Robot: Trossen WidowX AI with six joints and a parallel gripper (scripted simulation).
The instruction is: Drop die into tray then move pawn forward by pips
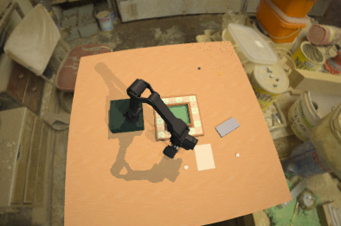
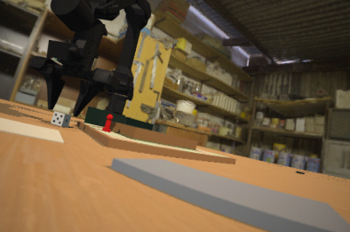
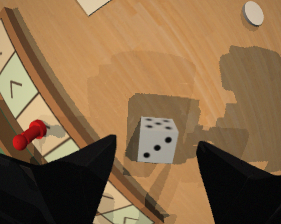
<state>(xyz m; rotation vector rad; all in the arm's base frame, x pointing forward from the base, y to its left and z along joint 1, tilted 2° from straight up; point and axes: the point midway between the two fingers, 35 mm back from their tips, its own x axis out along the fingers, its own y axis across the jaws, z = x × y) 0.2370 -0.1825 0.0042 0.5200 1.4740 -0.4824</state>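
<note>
Now: gripper tip 10 mm above the white die. From my gripper tip the other things lie so: green dice tray (30 mm ahead, 190 mm to the left, 20 mm below); then cream card (160 mm ahead, 80 mm to the right, 20 mm below); then red pawn (60 mm ahead, 80 mm to the left).
</note>
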